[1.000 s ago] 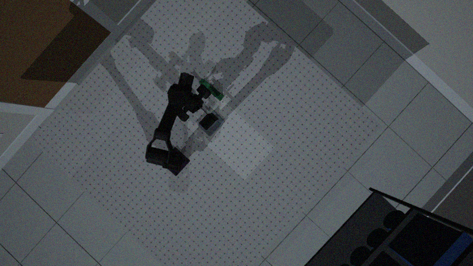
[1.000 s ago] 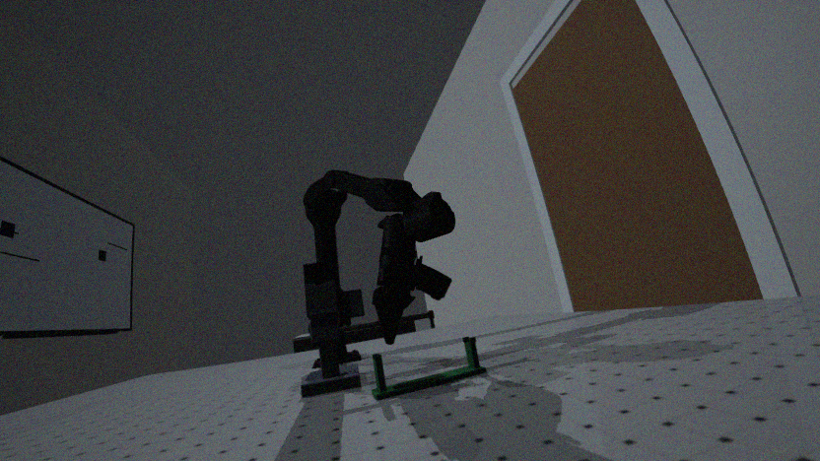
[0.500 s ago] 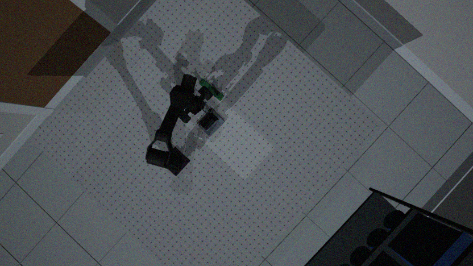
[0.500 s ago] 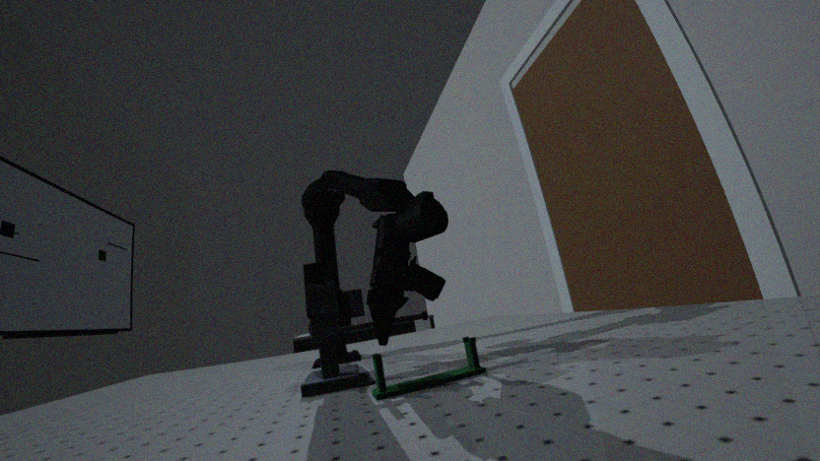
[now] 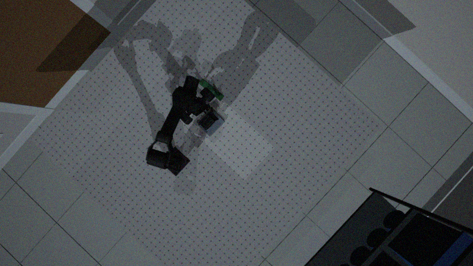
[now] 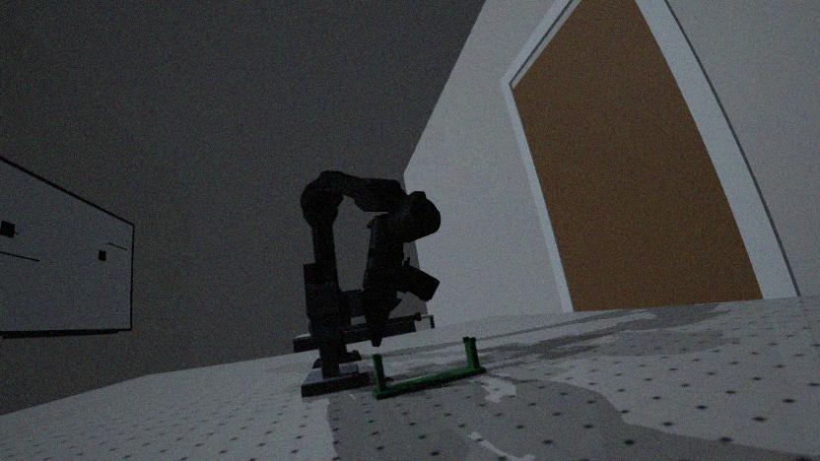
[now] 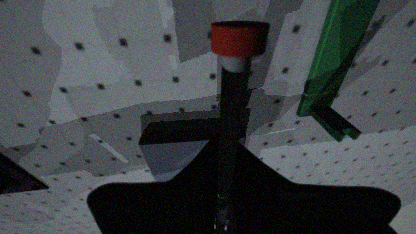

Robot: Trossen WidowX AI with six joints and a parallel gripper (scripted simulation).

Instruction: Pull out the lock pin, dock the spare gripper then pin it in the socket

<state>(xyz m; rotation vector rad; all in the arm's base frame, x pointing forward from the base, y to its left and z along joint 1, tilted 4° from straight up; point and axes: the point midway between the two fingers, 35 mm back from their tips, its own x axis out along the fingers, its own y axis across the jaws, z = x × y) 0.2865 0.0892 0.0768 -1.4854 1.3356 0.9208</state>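
The grey mount lies 70 mm to the right of my gripper tip and 20 mm behind it. Also, from my gripper tip: spare gripper (80 mm above, 70 mm to the right, 10 mm behind); then green rack (100 mm ahead, 50 mm to the left, 20 mm below).
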